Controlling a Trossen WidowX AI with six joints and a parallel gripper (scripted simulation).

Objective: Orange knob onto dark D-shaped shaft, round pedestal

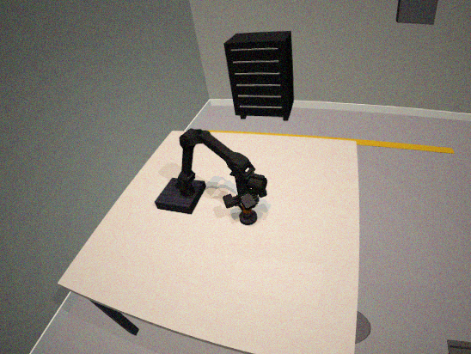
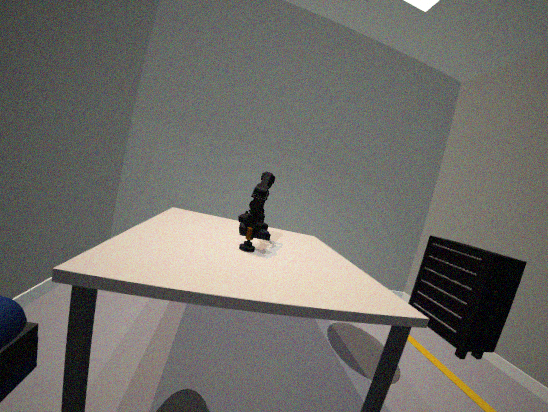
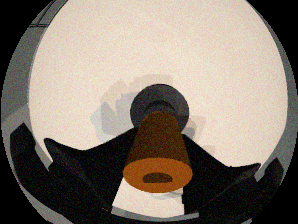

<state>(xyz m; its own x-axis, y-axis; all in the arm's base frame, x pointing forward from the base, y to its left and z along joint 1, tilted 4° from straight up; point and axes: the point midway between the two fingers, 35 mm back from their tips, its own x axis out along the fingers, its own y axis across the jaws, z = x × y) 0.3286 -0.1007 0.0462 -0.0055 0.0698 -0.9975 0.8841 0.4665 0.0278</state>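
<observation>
Now: gripper tip 20 mm below the orange knob. Also, from my gripper tip: round pedestal 40 mm below.
</observation>
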